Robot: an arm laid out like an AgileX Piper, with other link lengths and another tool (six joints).
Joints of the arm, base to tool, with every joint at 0 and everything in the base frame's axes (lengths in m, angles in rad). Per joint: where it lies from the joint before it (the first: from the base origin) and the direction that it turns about. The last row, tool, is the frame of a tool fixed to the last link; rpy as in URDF.
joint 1: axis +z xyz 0 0 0.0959
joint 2: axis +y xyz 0 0 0
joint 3: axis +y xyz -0.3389 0 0.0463
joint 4: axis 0.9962 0 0.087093 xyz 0.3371 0 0.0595
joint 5: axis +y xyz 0 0 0
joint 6: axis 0.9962 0 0.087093 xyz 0.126 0 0.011
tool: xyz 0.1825 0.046 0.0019 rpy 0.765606 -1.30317 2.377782
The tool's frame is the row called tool.
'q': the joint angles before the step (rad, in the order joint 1, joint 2, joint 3, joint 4, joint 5, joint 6). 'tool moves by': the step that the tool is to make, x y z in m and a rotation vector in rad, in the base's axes. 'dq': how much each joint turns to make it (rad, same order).
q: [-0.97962 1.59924 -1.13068 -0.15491 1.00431 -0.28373]
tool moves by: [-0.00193 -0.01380 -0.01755 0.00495 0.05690 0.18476]
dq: [-0.00007 0.07198 -0.03489 -0.01434 -0.02589 -0.18011]
